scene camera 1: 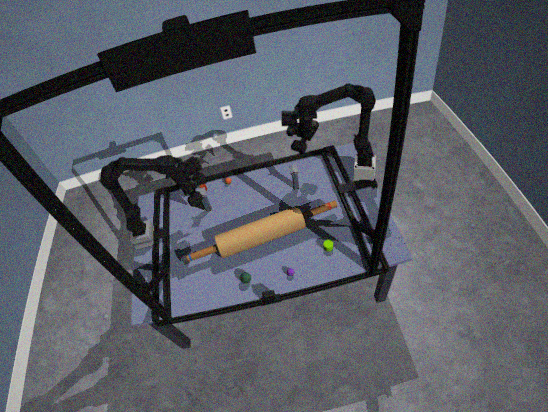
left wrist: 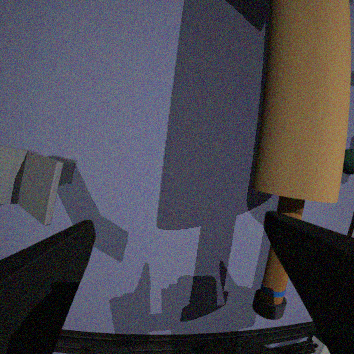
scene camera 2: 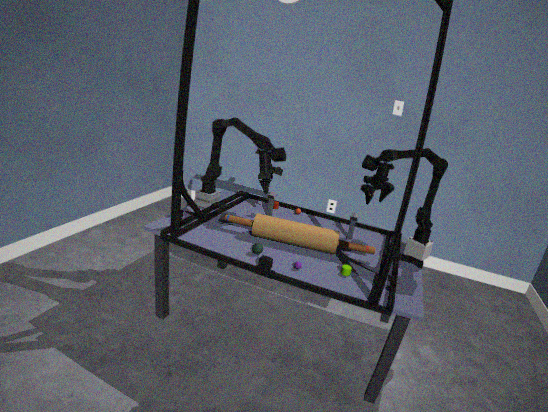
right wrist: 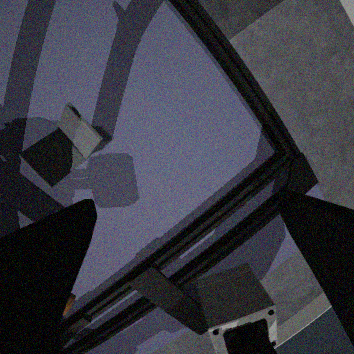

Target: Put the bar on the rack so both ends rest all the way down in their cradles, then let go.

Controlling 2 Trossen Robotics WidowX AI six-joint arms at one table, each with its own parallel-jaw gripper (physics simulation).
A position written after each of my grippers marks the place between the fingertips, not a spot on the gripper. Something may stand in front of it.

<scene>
My left gripper (left wrist: 180, 224) is open and holds nothing. My right gripper (right wrist: 188, 203) is open, holding nothing. A wooden rolling pin (scene camera 1: 272, 227) rests on the table.
</scene>
